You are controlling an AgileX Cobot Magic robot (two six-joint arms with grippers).
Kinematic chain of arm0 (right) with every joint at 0, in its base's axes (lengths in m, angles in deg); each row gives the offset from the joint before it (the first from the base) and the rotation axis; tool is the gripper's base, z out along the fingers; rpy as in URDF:
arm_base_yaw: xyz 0 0 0.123 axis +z
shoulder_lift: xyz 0 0 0 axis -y
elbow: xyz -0.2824 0 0.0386 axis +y
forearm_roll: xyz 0.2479 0 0.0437 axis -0.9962 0 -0.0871
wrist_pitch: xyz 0 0 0 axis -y
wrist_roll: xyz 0.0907 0 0.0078 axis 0.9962 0 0.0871
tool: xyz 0 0 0 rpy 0 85 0
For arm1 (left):
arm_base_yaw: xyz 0 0 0.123 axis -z
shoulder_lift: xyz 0 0 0 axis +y
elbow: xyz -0.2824 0 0.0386 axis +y
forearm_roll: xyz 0.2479 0 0.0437 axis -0.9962 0 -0.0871
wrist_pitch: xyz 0 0 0 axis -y
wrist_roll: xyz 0.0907 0 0.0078 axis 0.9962 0 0.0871
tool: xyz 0 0 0 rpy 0 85 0
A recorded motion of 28 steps. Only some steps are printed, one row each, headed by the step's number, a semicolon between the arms.
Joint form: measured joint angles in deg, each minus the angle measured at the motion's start. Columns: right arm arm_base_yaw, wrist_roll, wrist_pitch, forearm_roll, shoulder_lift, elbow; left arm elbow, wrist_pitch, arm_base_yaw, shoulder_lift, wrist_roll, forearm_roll.
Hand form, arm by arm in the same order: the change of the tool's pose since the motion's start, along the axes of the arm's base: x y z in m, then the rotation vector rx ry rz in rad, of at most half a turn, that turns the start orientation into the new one. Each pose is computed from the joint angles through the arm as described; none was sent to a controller.
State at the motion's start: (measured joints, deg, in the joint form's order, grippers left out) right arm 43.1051 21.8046 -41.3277 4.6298 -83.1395 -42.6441; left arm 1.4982 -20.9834 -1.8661 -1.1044 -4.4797 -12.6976
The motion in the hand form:
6: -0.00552 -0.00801 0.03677 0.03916 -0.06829 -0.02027; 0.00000 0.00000 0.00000 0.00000 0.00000 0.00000
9: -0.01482 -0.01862 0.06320 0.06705 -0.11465 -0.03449; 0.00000 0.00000 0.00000 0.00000 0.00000 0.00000
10: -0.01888 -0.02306 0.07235 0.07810 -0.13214 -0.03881; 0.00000 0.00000 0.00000 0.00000 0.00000 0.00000
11: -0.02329 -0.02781 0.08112 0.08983 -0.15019 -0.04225; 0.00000 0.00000 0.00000 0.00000 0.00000 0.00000
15: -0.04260 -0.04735 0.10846 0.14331 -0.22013 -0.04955; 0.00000 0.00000 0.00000 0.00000 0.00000 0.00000
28: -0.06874 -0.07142 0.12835 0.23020 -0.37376 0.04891; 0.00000 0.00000 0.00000 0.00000 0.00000 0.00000
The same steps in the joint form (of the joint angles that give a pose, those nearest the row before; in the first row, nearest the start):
6: 0.00 1.55 -4.92 1.41 6.79 -2.40; 0.00 0.00 0.00 0.00 0.00 0.00
9: 0.00 2.30 -8.92 2.19 12.44 -3.69; 0.00 0.00 0.00 0.00 0.00 0.00
10: 0.00 2.48 -10.29 2.45 14.54 -4.10; 0.00 0.00 0.00 0.00 0.00 0.00
11: 0.00 2.58 -11.57 2.68 16.66 -4.45; 0.00 0.00 0.00 0.00 0.00 0.00
15: 0.00 2.58 -15.16 3.17 24.76 -4.92; 0.00 0.00 0.00 0.00 0.00 0.00
28: 0.00 -3.66 -13.32 3.12 35.61 -2.60; 0.00 0.00 0.00 0.00 0.00 0.00

